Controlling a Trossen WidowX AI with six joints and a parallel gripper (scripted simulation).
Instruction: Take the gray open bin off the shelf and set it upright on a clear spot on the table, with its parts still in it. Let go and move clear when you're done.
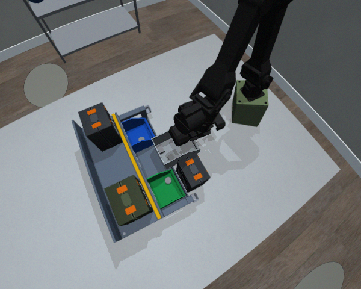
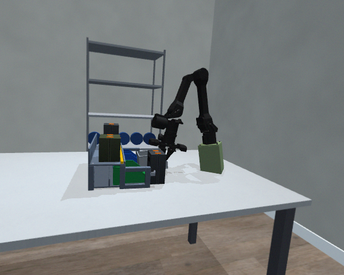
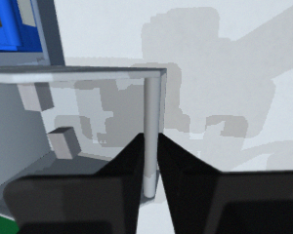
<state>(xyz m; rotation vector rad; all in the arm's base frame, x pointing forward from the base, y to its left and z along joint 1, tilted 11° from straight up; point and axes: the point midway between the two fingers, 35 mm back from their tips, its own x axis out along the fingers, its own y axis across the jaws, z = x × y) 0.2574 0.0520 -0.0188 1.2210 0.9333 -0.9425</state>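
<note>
Right now my hand is 7 cm short of the gray open bin and 2 cm above it. Also, from my hand: yellow rail (22 cm ahead, 1 cm to the left, 2 cm above); blue bin (19 cm ahead, 10 cm to the right, 5 cm below); green bin (18 cm ahead, 12 cm to the left, 5 cm below).
</note>
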